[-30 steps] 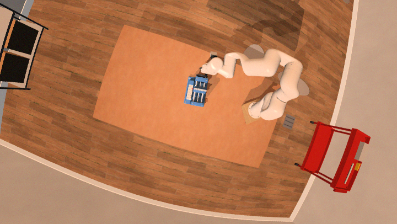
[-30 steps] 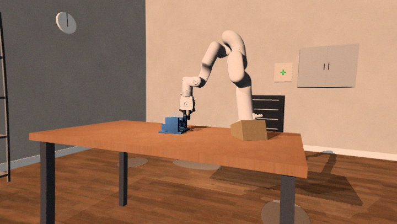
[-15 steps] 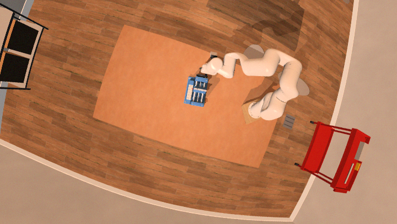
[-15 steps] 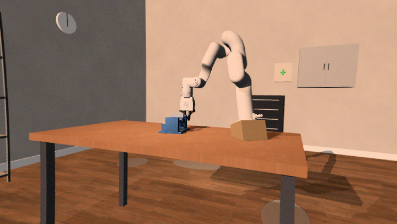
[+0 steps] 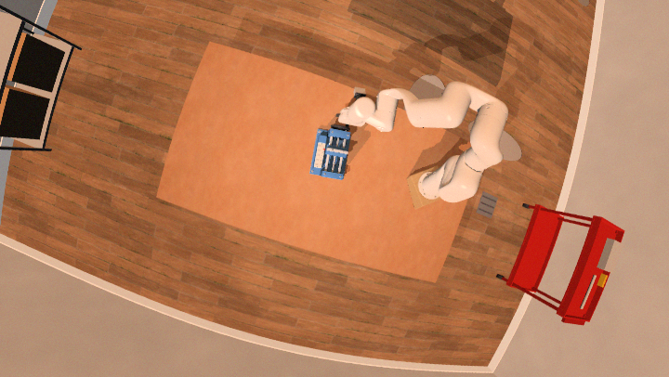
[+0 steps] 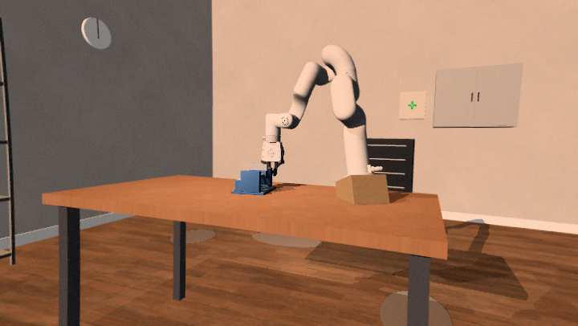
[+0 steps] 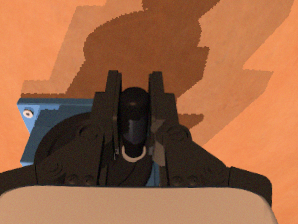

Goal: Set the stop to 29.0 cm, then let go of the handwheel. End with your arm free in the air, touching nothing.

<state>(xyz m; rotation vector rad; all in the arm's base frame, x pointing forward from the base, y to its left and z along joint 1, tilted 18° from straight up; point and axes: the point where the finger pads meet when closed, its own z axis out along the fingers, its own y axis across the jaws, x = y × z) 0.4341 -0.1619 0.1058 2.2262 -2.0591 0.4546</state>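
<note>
Right now the black crank handle is 10 mm to the left of my hand. The rest, counted from my hand: stop block: 140 mm to the left, 30 mm ahead, 20 mm above; black handwheel: 20 mm to the left, 10 mm ahead.
</note>
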